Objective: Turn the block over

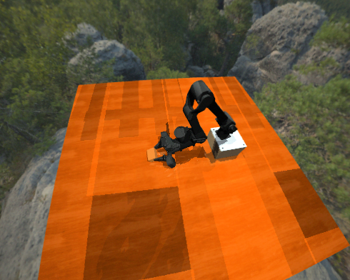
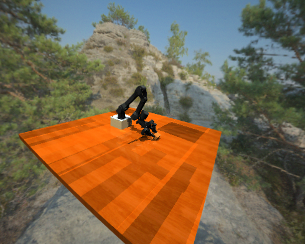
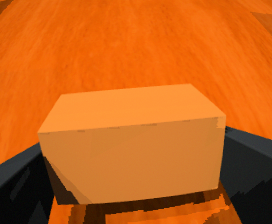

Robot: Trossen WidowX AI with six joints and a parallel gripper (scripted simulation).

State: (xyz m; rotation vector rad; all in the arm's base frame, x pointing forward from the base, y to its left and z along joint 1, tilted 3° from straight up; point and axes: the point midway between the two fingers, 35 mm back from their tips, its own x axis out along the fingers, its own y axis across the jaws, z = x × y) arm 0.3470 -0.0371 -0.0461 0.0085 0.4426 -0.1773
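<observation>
Right now the block is 1 cm below my gripper tip.
</observation>
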